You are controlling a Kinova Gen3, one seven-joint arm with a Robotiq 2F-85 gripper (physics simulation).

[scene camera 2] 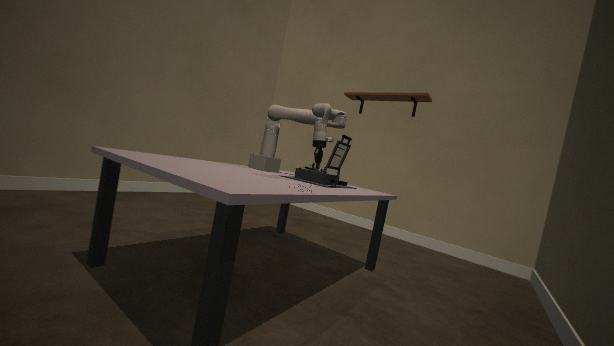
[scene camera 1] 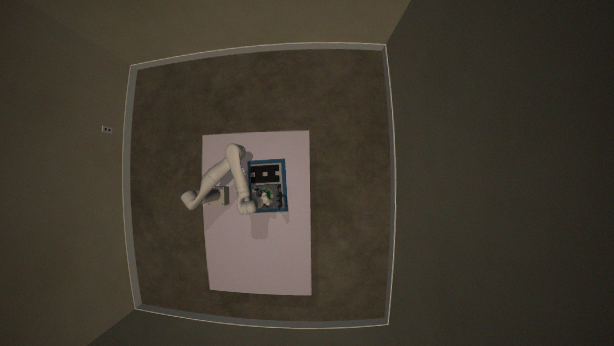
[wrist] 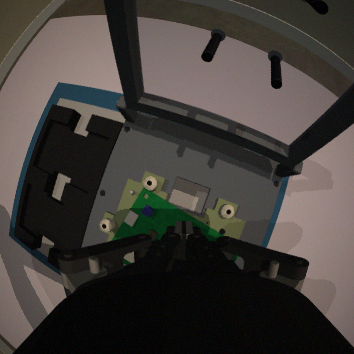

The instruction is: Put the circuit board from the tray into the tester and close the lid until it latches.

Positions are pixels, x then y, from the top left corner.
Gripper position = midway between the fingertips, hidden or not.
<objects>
The gripper (wrist: 182,230) grips a green circuit board (wrist: 151,215).
</objects>
